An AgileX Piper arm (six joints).
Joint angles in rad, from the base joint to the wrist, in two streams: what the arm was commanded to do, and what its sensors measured. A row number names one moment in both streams.
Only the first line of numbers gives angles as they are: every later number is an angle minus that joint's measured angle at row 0.
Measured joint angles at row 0:
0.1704 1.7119 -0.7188 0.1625 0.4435 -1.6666
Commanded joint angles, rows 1 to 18:
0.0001 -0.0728 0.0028 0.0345 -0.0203 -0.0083
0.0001 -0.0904 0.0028 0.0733 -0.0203 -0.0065
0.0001 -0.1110 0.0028 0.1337 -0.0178 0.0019
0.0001 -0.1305 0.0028 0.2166 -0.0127 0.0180
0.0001 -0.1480 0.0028 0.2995 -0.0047 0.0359
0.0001 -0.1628 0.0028 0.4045 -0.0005 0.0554
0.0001 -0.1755 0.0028 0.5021 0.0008 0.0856
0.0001 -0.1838 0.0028 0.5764 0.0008 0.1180
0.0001 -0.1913 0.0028 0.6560 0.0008 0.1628
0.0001 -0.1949 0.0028 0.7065 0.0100 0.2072
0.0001 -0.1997 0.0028 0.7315 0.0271 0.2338
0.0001 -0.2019 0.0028 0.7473 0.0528 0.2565
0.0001 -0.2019 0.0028 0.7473 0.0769 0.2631
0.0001 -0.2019 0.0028 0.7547 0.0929 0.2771
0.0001 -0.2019 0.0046 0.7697 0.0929 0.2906
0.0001 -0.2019 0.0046 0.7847 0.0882 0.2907
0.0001 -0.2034 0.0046 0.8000 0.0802 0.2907
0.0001 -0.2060 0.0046 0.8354 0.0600 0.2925
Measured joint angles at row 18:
0.0015 -0.1949 0.0000 0.7507 0.0801 0.2665
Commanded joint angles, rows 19 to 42:
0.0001 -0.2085 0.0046 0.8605 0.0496 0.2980
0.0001 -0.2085 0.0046 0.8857 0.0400 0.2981
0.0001 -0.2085 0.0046 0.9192 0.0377 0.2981
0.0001 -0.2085 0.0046 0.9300 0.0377 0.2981
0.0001 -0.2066 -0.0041 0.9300 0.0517 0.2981
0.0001 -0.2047 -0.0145 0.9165 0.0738 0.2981
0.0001 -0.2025 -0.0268 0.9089 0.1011 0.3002
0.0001 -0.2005 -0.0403 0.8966 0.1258 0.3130
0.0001 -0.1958 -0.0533 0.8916 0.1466 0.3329
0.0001 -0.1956 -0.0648 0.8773 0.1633 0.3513
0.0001 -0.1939 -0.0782 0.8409 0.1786 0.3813
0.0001 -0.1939 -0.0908 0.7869 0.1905 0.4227
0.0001 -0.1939 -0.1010 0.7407 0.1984 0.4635
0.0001 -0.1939 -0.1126 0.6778 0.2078 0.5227
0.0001 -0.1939 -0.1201 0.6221 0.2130 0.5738
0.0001 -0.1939 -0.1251 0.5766 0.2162 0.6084
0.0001 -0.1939 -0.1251 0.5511 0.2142 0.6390
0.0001 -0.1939 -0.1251 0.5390 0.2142 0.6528
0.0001 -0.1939 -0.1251 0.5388 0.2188 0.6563
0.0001 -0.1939 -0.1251 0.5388 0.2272 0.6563
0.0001 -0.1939 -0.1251 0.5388 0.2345 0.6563
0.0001 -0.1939 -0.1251 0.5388 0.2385 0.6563
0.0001 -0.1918 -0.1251 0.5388 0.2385 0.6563
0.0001 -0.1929 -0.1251 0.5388 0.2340 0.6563
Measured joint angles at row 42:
0.0015 -0.1930 -0.1192 0.5514 0.2247 0.6448
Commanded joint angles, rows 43 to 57:
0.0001 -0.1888 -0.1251 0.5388 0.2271 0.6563
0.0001 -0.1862 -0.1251 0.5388 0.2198 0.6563
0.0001 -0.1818 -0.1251 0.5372 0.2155 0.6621
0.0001 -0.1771 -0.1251 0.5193 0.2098 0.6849
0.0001 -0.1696 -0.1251 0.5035 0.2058 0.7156
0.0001 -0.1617 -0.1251 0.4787 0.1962 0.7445
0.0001 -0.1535 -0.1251 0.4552 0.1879 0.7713
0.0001 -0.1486 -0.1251 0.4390 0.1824 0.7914
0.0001 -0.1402 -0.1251 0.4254 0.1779 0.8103
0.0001 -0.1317 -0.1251 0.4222 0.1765 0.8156
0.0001 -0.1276 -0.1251 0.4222 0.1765 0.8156
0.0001 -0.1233 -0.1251 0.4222 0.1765 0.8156
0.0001 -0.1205 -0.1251 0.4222 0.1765 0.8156
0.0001 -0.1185 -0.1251 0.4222 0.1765 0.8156
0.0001 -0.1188 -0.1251 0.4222 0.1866 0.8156
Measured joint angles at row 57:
0.0015 -0.1255 -0.1192 0.4339 0.1843 0.8051
